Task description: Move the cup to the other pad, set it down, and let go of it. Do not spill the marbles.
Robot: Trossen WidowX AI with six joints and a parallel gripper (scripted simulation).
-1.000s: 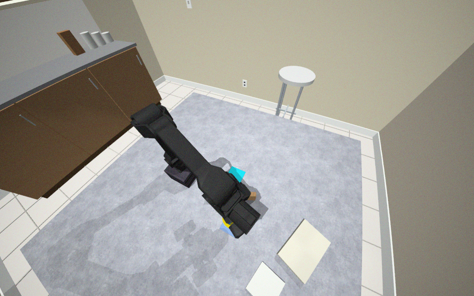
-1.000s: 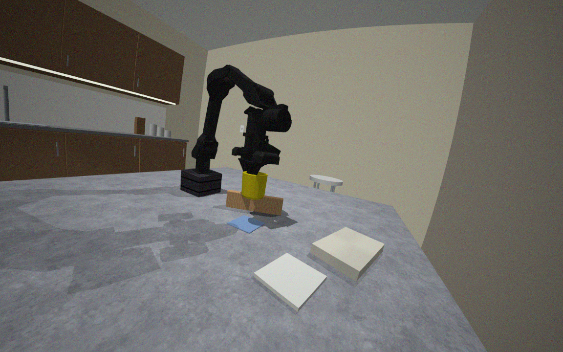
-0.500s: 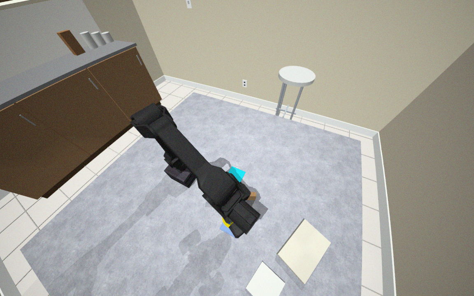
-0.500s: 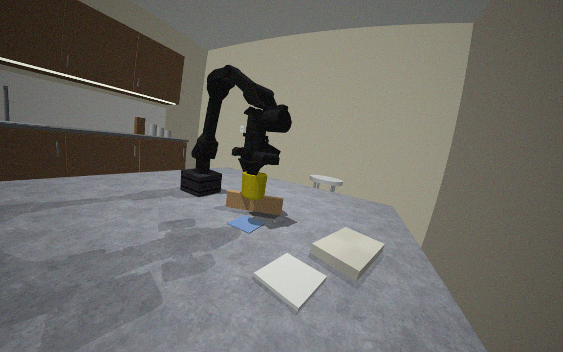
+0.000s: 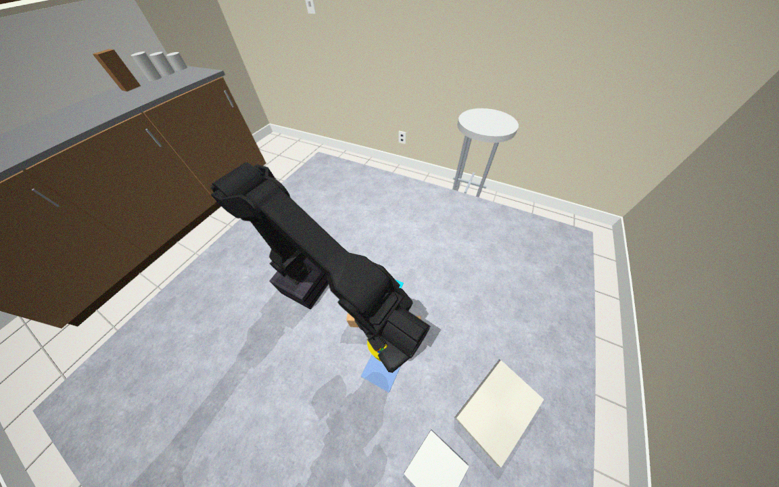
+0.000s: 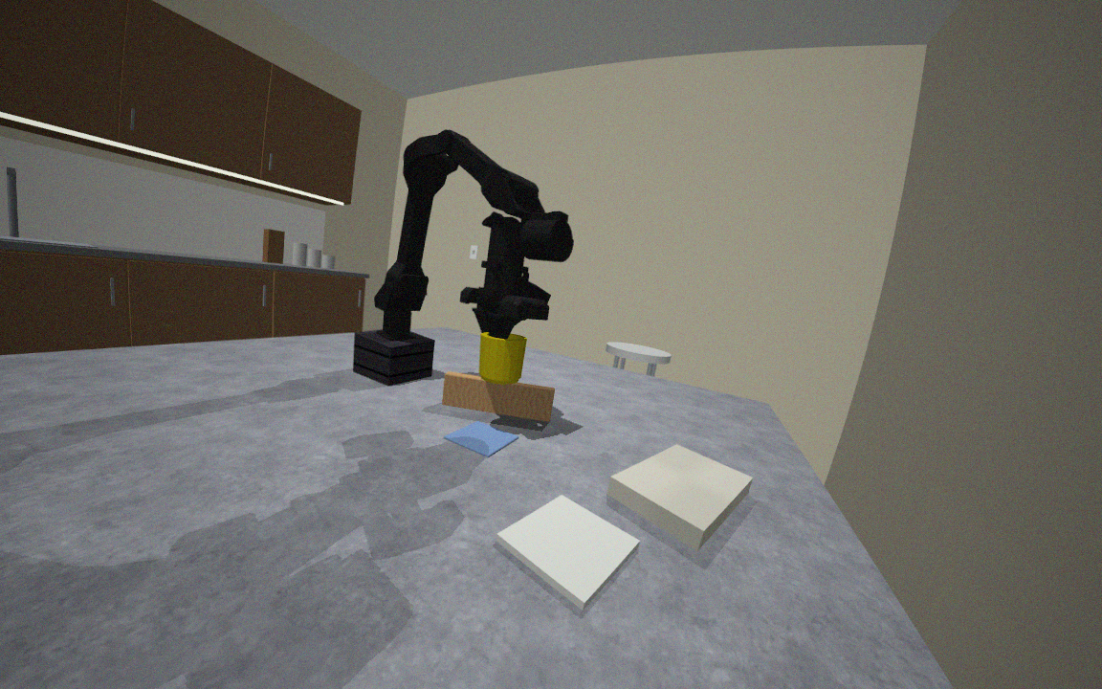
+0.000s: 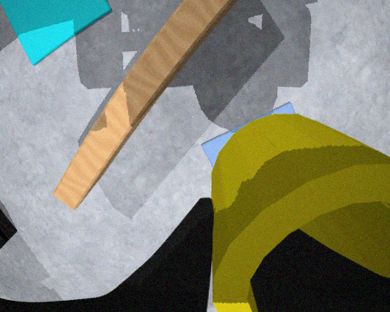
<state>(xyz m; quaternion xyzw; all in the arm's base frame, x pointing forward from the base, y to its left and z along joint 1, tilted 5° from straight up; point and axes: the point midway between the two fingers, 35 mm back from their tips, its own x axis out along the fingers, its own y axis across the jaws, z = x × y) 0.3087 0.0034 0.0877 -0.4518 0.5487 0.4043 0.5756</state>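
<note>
The wooden bar lies 30 mm behind my gripper tip, 50 mm to the left of it and 100 mm below it. Also, from my gripper tip: light blue pad: 40 mm ahead, 40 mm to the right, 130 mm below; yellow cup: 20 mm ahead, 10 mm to the right.
</note>
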